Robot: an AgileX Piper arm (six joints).
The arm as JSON. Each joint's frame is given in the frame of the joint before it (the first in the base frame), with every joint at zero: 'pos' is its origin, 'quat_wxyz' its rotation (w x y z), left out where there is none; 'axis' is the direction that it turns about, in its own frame. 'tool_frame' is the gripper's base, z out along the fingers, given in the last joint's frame.
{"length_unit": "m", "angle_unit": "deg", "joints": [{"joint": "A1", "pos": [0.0, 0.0, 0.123], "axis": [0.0, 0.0, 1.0]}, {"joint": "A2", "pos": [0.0, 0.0, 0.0], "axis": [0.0, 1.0, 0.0]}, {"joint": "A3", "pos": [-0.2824, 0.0, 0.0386], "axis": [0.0, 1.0, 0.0]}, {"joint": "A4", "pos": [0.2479, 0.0, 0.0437], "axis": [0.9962, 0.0, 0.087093]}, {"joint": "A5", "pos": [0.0, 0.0, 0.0], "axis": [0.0, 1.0, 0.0]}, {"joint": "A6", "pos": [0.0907, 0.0, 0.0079], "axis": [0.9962, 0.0, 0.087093]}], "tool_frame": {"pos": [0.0, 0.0, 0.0], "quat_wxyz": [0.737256, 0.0, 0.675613, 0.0]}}
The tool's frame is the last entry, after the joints.
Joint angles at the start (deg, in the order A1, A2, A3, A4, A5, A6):
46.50 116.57 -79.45 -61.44 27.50 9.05
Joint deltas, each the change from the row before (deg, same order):
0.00 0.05 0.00 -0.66 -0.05 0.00
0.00 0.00 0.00 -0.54 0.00 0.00
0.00 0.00 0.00 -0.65 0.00 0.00
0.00 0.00 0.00 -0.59 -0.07 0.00
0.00 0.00 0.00 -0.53 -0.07 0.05
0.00 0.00 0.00 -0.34 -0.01 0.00
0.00 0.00 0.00 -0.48 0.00 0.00
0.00 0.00 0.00 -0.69 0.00 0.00
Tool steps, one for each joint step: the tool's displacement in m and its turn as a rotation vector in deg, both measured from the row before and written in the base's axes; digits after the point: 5 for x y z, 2 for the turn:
0.00035 0.00012 -0.00002 -0.39 -0.37 0.39
0.00026 0.00001 0.00030 -0.31 -0.33 0.29
0.00031 0.00001 0.00036 -0.38 -0.40 0.35
0.00026 0.00013 0.00034 -0.30 -0.36 0.37
0.00023 0.00013 0.00030 -0.23 -0.31 0.30
0.00016 0.00003 0.00019 -0.19 -0.21 0.19
0.00022 0.00002 0.00027 -0.28 -0.29 0.26
0.00032 0.00003 0.00039 -0.40 -0.42 0.37

